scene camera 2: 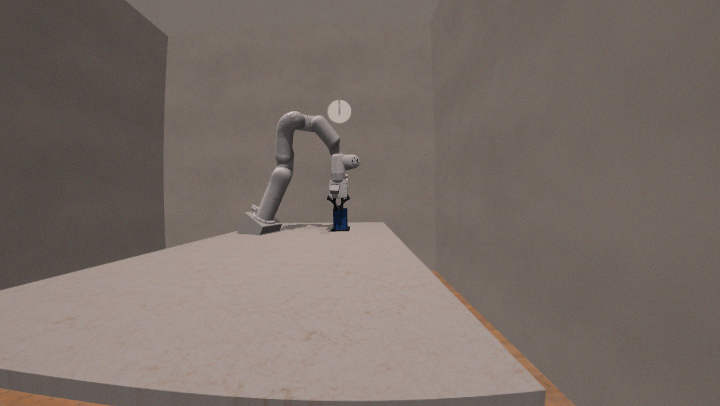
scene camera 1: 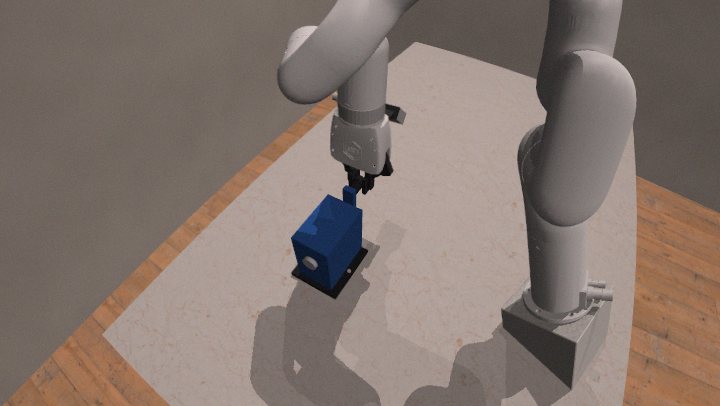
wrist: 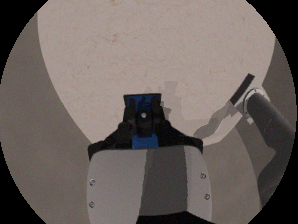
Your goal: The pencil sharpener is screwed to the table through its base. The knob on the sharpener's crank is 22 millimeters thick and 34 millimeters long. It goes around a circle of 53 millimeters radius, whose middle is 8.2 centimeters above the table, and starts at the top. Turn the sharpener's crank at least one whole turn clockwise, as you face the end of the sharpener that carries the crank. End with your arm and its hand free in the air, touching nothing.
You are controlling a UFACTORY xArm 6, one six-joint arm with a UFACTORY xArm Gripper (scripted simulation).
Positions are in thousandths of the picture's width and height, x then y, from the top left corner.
Labels:
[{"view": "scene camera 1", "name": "gripper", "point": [501,459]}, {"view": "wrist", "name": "gripper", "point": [482,471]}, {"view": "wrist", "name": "blue pencil sharpener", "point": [468,440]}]

